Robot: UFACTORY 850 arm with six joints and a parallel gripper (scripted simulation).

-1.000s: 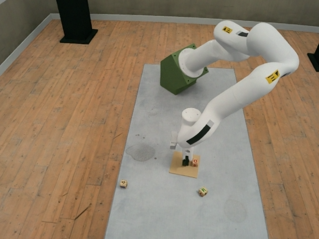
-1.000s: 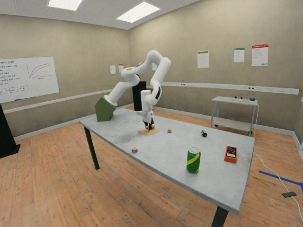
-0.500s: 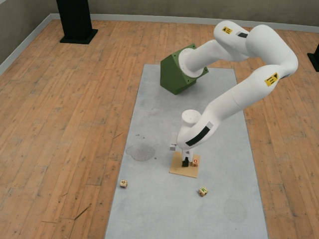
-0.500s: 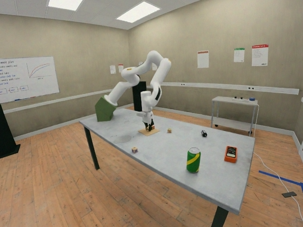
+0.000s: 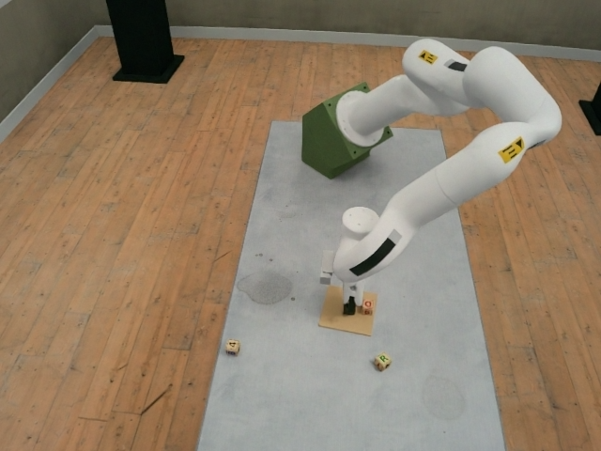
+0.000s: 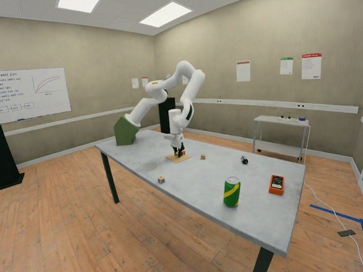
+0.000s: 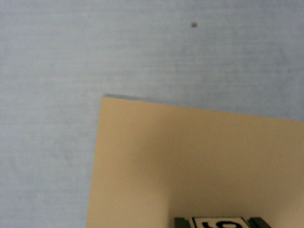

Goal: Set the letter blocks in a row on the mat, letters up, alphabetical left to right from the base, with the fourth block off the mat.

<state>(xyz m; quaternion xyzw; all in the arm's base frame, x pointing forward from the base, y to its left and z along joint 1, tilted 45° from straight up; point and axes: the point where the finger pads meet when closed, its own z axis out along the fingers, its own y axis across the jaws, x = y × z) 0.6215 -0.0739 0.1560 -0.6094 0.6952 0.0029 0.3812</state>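
My gripper is now 30 mm above the tan square mat. The rest, counted from my hand: block marked 4: 280 mm to the right, 170 mm ahead, 10 mm below; then green can: 540 mm ahead, 180 mm to the right, 30 mm above; then small black object: 420 mm ahead, 200 mm to the left, 10 mm below.
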